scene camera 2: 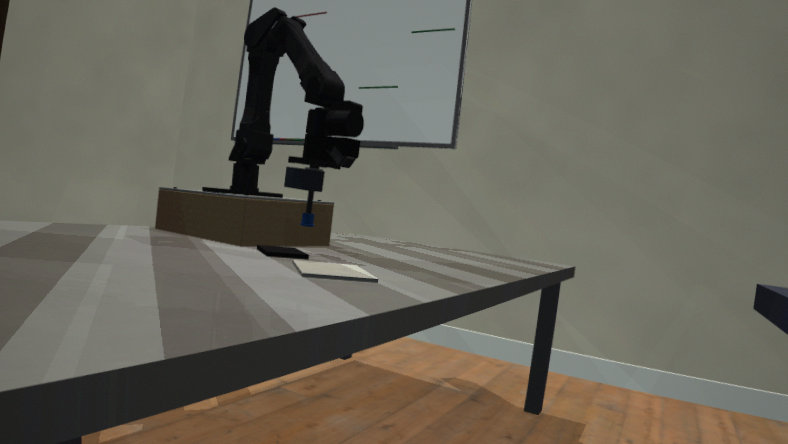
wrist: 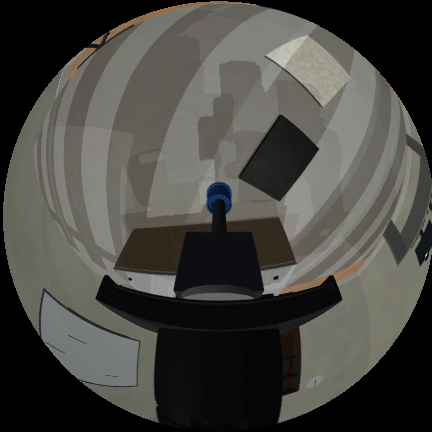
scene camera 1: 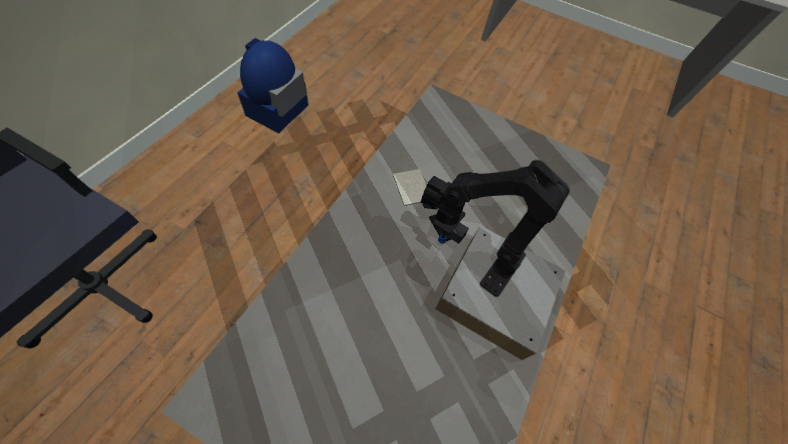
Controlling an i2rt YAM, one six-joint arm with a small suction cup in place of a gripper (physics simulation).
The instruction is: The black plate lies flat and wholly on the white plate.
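Frame: origin at the arm's base, x back, y right, z up, level; centimetres.
Seen in the pictures: hand, its tool point: point(scene camera 2: 307, 225) point(wrist: 218, 193) point(scene camera 1: 441, 240); arm's base, origin of its link: point(scene camera 2: 243, 194) point(scene camera 1: 502, 269).
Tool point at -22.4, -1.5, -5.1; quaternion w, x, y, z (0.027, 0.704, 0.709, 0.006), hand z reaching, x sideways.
Observation:
Pixels of each thing's middle, then the offset from my tool point to it, as dx, dy, dz. Level surfaces: height alone.
- black plate, middle of its body: point(wrist: 281, 159) point(scene camera 2: 281, 251) point(scene camera 1: 445, 225) -3.2, +9.1, -5.4
- white plate, middle of its body: point(scene camera 2: 332, 270) point(wrist: 316, 63) point(scene camera 1: 412, 186) -23.9, +15.3, -5.6
- striped grey table, height of its surface: dz -5.8
The black plate point(scene camera 2: 282, 252) point(wrist: 280, 157) lies flat on the table; in scene camera 1 it does not show, with the wrist of the arm over that area. The white plate point(scene camera 1: 409, 186) point(scene camera 2: 335, 270) point(wrist: 314, 70) lies flat on the table beside the black plate, with a gap between them, and bears nothing. My gripper, a blue suction cup point(scene camera 1: 442, 239) point(scene camera 2: 307, 220) point(wrist: 219, 196), points down and hangs above the table, off to one side of the black plate in the wrist view. It touches neither plate and holds nothing.
The arm stands on a box-shaped base point(scene camera 1: 485, 325) point(scene camera 2: 206, 216) point(wrist: 150, 250), close to the black plate and the suction cup. The striped grey table point(scene camera 1: 341, 336) point(scene camera 2: 82, 308) bears the plates and the base. A desk and a chair stand apart from the table.

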